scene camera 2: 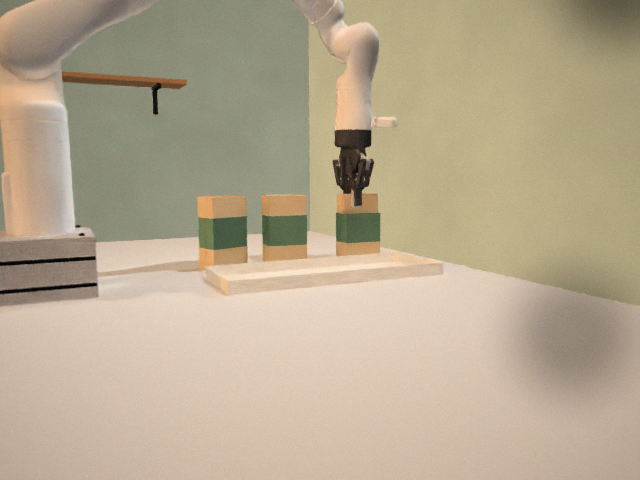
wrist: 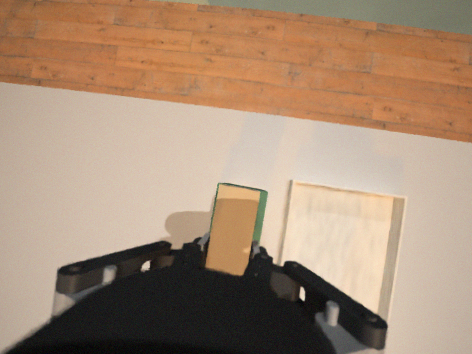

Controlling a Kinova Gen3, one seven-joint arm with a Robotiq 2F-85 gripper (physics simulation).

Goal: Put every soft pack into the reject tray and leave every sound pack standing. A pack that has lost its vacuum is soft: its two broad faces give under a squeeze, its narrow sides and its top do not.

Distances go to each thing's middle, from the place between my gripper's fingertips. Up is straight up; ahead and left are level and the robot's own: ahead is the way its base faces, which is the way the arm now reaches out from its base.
My gripper is now 11 cm past the pale reject tray (scene camera 2: pixel 232 279), 16 cm to the left of it and 10 cm above it.
